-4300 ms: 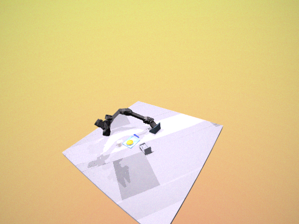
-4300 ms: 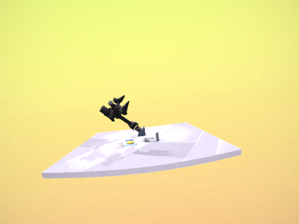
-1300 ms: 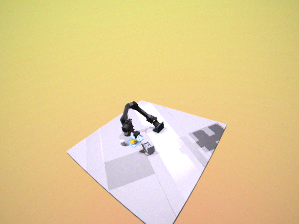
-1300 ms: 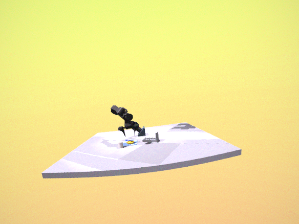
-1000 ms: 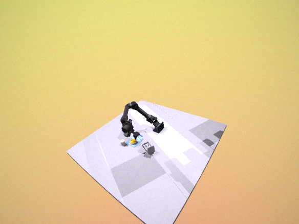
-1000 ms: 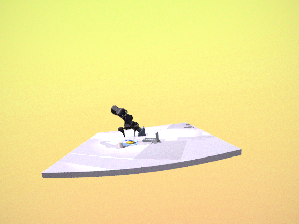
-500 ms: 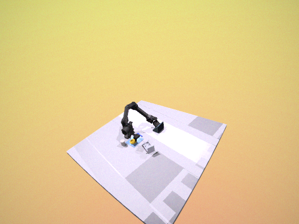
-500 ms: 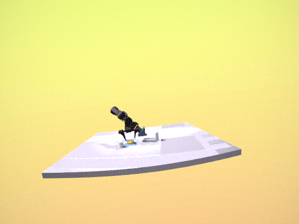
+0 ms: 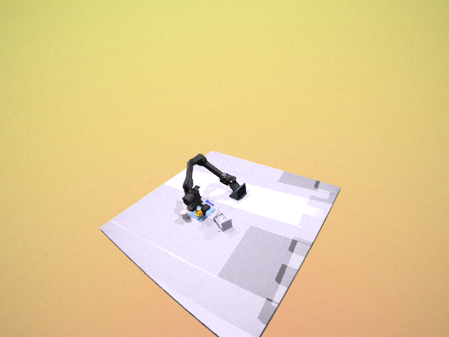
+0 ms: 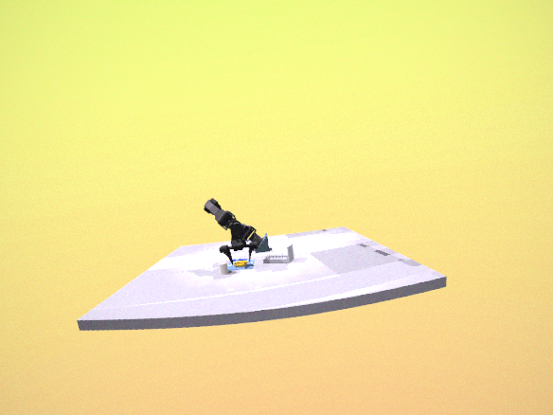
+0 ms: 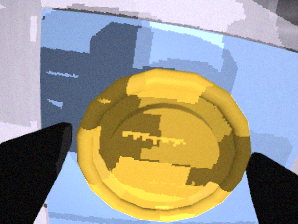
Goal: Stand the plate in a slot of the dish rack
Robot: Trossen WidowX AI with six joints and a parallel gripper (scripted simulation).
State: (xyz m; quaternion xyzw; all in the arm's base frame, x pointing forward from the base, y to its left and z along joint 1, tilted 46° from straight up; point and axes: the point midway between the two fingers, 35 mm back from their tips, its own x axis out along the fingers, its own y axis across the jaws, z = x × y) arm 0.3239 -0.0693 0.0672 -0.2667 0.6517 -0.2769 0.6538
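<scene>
The blue mat is 2 cm behind my gripper tip, 1 cm to the right of it and 1 cm below it. Round my gripper tip: grey dish rack: 19 cm to the left, 2 cm behind, 1 cm above; then yellow plate: right at my gripper tip; then small white cup: 8 cm to the right, 8 cm ahead, 1 cm above.
</scene>
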